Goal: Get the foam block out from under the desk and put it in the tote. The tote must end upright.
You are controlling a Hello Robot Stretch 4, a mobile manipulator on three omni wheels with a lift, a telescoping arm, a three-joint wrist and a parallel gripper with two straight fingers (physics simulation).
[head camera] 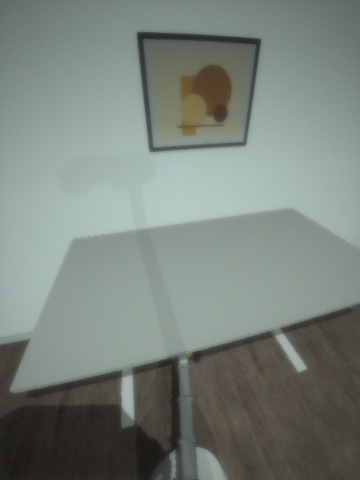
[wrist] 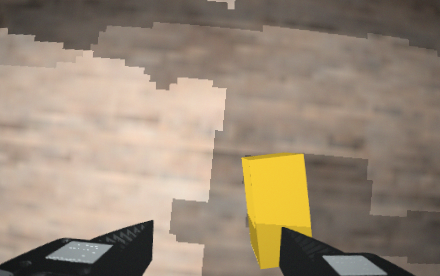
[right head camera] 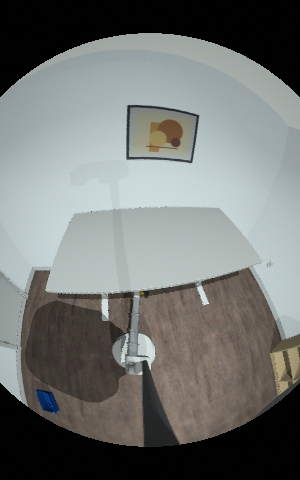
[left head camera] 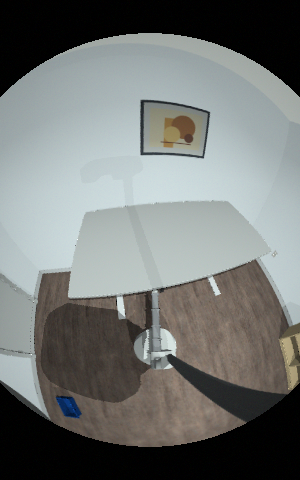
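Desk, same spot: [left head camera: 127, 249] and [head camera: 134, 293]. Framed picture, one and the same spot: [left head camera: 169, 128] and [head camera: 189, 99].
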